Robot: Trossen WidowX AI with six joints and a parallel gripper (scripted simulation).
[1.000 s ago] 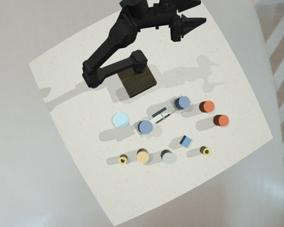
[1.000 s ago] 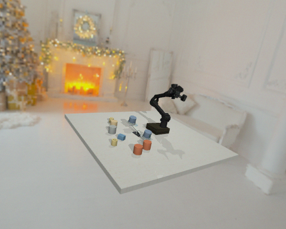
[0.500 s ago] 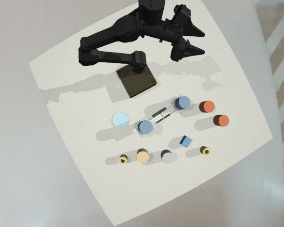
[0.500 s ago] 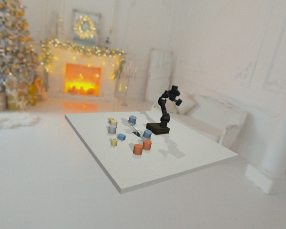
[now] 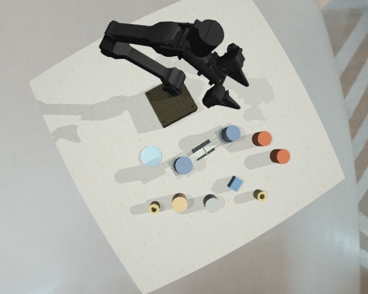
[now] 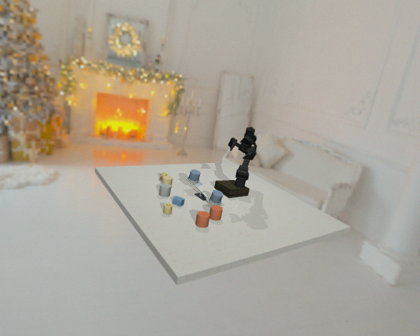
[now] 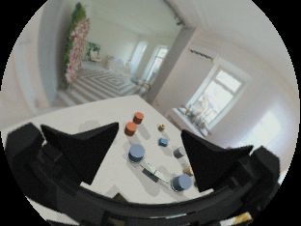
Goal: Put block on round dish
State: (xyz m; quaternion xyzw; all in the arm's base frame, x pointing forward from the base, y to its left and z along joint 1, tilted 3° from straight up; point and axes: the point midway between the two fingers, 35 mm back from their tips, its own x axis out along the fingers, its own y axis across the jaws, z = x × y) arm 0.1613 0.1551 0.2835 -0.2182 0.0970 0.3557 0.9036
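My gripper tip is 30 cm above the pale green block, 10 cm short of it and 2 cm to the right of it. From my gripper tip the other things lie so: small balance 30 cm below, 13 cm ahead, 11 cm to the right; then blue block 33 cm ahead, 32 cm below, 1 cm to the right; then round pale blue dish 36 cm to the right, 34 cm below, 9 cm ahead.
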